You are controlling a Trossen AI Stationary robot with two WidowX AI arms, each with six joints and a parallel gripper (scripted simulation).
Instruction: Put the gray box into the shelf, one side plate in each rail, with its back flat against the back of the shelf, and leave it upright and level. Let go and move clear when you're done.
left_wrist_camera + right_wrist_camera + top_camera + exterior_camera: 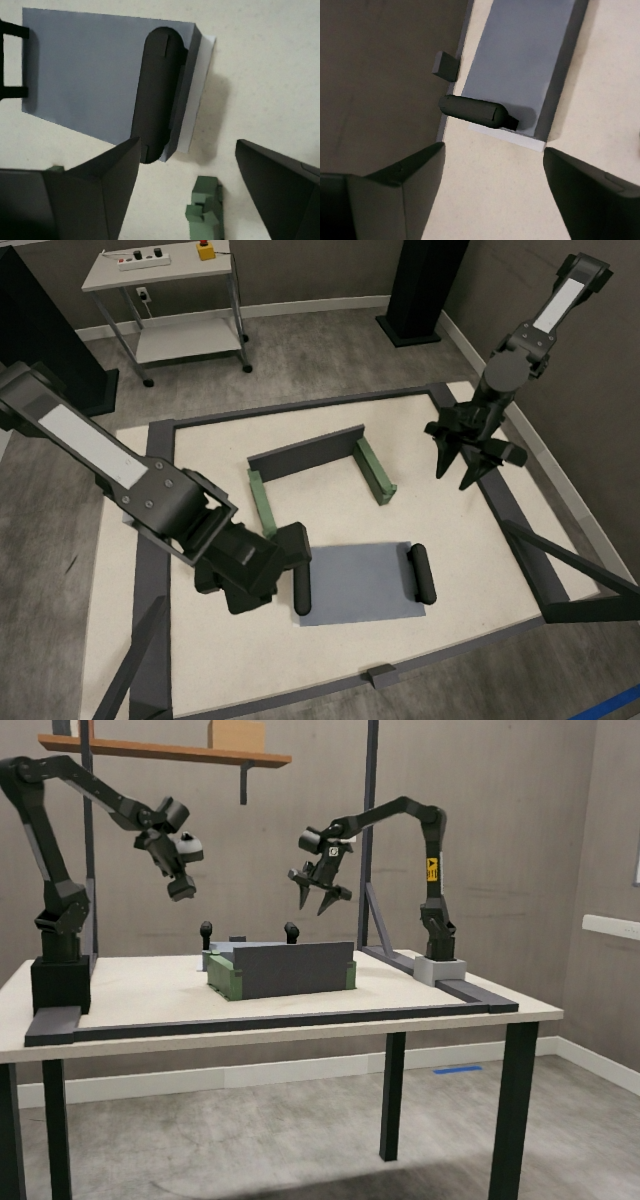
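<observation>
My right hand is 20 cm to the right of the gray box, 19 cm above it and 12 cm past it. The rest, counted from my right hand: dark frame bar (44 cm ahead, 24 cm below, 16 cm to the left); then dark back wall (22 cm to the left, 22 cm ahead, 17 cm below).
Right now the gray box is 170 mm to the right of my left hand, 140 mm below it and 60 mm behind it. Also, from my left hand: dark frame bar 500 mm ahead, 210 mm to the right, 180 mm below; dark back wall 280 mm ahead, 150 mm to the right, 110 mm below.
</observation>
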